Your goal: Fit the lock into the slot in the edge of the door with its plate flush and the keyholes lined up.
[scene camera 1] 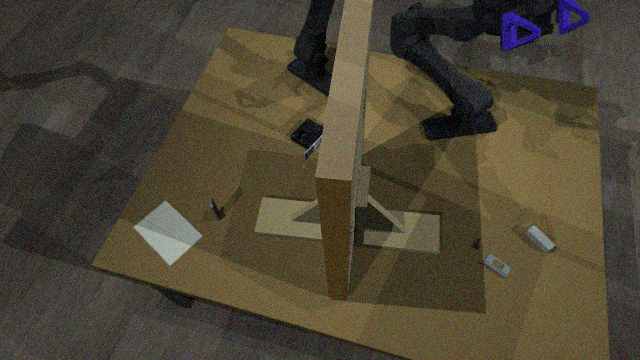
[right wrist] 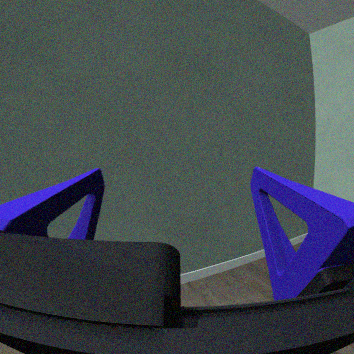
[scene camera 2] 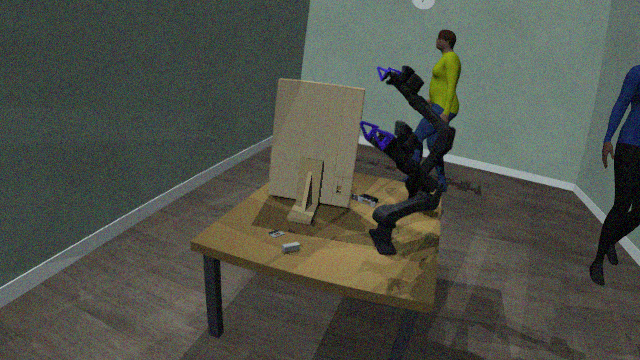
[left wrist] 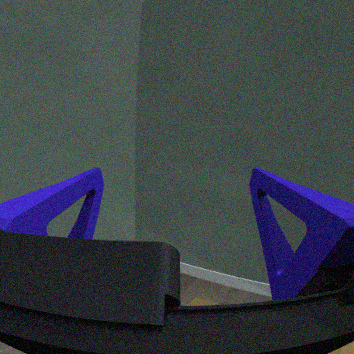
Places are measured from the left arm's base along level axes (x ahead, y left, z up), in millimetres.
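Where they show: left gripper, fingertip midpoint: (scene camera 1: 564,25) (scene camera 2: 366,125) (left wrist: 176,175); right gripper, fingertip midpoint: (right wrist: 176,175) (scene camera 2: 383,67); left arm's base, origin of the base link: (scene camera 1: 458,126) (scene camera 2: 382,242); right arm's base, origin of the base link: (scene camera 1: 315,77).
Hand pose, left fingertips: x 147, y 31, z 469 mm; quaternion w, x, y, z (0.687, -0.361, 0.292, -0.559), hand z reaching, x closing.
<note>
Things, the pixels of their top centre, and the offset from my left fingertips. "*": a spot on its surface instead.
- dark case, middle of its top: (scene camera 1: 309,131) (scene camera 2: 367,196) 180 mm back, 463 mm right, 443 mm down
- door, middle of its top: (scene camera 1: 349,64) (scene camera 2: 321,83) 117 mm ahead, 402 mm right, 92 mm up
- lock, surface spot: (scene camera 2: 366,199) * 164 mm back, 423 mm right, 445 mm down
- silver block, middle of its top: (scene camera 1: 541,237) (scene camera 2: 290,244) 224 mm ahead, 54 mm left, 447 mm down
- pale square, surface spot: (scene camera 1: 167,232) * 65 mm ahead, 865 mm right, 468 mm down
- small dark piece, middle of its top: (scene camera 1: 211,202) 36 mm ahead, 730 mm right, 393 mm down
The lock, a dark case (scene camera 1: 307,133) with a silver plate (scene camera 1: 313,146), lies on the table to the left of the door (scene camera 1: 345,110) (scene camera 2: 315,135) in scene camera 1, partly hidden by it. In scene camera 2 the lock (scene camera 2: 366,199) lies just right of the door's foot. The door stands upright, with a small opening (scene camera 2: 339,189) low in its face; the slot cannot be made out. My left gripper (scene camera 1: 533,41) (scene camera 2: 372,134) (left wrist: 176,175) is open and empty, high above the table right of the door. My right gripper (scene camera 2: 382,74) (right wrist: 176,175) is open and empty, higher up.
A wooden stand (scene camera 1: 425,231) (scene camera 2: 301,215) braces the door. A silver plate (scene camera 1: 496,265) (scene camera 2: 276,233) and a silver block (scene camera 1: 540,239) (scene camera 2: 290,247) lie on the table (scene camera 2: 320,280). A pale square (scene camera 1: 167,232) and a small dark piece (scene camera 1: 216,209) lie left of the door.
</note>
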